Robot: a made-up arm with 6 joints. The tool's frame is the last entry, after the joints. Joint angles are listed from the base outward. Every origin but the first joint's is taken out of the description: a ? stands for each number. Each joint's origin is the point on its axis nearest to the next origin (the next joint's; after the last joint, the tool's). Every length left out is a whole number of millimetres.
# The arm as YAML. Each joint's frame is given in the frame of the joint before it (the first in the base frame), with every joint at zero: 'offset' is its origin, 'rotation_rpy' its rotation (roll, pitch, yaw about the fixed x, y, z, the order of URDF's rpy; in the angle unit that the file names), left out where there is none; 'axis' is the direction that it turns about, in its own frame. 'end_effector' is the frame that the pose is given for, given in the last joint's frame.
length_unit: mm
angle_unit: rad
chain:
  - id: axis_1
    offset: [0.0, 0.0, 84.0]
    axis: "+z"
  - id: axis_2
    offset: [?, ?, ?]
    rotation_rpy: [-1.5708, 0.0, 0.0]
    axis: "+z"
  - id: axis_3
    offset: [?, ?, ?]
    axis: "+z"
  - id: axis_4
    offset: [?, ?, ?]
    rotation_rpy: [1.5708, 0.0, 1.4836]
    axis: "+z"
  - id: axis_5
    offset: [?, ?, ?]
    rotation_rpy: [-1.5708, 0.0, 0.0]
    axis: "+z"
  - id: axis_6
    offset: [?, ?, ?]
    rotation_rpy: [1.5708, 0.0, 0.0]
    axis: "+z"
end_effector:
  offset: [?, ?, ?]
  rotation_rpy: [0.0, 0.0, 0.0]
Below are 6 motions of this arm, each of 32 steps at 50 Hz.
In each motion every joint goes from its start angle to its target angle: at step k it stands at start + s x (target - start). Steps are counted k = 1, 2, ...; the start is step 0. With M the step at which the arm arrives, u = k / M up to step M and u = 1 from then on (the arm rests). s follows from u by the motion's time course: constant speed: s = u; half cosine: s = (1 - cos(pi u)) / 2; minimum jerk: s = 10 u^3 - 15 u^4 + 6 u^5.
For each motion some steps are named. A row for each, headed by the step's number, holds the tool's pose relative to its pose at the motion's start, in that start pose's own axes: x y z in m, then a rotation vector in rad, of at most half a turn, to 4 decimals.
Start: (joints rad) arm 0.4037 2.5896 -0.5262 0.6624 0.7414 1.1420
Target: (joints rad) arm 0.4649 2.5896 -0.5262 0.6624 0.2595 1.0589
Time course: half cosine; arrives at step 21
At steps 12, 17, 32:
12: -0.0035 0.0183 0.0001 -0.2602 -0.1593 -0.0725
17: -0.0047 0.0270 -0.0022 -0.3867 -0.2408 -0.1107
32: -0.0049 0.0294 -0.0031 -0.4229 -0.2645 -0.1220

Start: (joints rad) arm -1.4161 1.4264 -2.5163 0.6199 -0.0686 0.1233
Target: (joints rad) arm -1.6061 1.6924 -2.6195 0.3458 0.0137 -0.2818
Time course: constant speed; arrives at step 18
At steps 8, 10, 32:
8: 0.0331 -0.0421 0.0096 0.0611 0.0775 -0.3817
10: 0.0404 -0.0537 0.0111 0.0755 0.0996 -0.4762
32: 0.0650 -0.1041 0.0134 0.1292 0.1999 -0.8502

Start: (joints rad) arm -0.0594 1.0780 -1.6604 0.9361 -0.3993 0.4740
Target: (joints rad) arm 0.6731 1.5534 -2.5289 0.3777 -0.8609 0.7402
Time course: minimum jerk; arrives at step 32
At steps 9, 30, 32:
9: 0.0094 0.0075 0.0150 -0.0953 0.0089 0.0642
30: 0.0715 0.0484 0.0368 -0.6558 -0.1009 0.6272
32: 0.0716 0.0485 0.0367 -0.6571 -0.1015 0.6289

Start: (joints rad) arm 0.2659 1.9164 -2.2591 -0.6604 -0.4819 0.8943
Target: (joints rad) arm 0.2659 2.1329 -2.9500 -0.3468 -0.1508 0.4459
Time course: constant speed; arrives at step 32
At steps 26, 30, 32:
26: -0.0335 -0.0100 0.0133 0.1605 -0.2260 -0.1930
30: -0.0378 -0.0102 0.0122 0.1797 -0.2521 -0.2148
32: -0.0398 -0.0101 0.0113 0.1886 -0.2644 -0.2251

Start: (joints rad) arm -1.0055 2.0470 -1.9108 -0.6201 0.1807 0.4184
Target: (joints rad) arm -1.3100 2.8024 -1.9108 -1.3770 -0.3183 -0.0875
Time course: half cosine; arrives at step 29
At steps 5, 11, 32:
5: 0.0185 -0.0030 0.0170 0.0020 0.0215 -0.0905
11: 0.0894 -0.0142 0.0663 -0.0357 0.1016 -0.3877
32: 0.3346 -0.0368 0.1172 -0.4934 0.2699 -1.0352

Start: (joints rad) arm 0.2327 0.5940 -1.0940 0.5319 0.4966 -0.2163
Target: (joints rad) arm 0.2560 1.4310 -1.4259 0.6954 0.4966 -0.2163
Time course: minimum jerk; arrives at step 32
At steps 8, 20, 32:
8: -0.0052 -0.0042 0.0239 0.0033 0.0477 0.0280
20: 0.0063 -0.0402 0.1752 0.0394 0.3290 0.2000
32: 0.0362 -0.0607 0.2400 0.0649 0.4507 0.2775

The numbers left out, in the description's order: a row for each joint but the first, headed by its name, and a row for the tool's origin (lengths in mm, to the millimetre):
axis_2: 0.0 0.0 0.0
axis_3: -292.0 -40.0 0.0
axis_4: 172.0 -30.0 0.0
axis_5: 0.0 0.0 0.0
axis_6: 0.0 -73.0 0.0
tool: 0.0 0.0 0.0

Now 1 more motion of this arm.
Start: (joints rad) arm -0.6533 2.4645 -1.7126 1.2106 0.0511 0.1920
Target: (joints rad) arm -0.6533 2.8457 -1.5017 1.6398 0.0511 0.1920
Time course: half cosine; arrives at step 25
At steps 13, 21, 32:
13: 0.0151 -0.1011 0.0474 0.3031 0.0193 0.2415
21: 0.0281 -0.1820 0.0638 0.5385 -0.0146 0.4199
32: 0.0302 -0.1943 0.0648 0.5743 -0.0235 0.4461

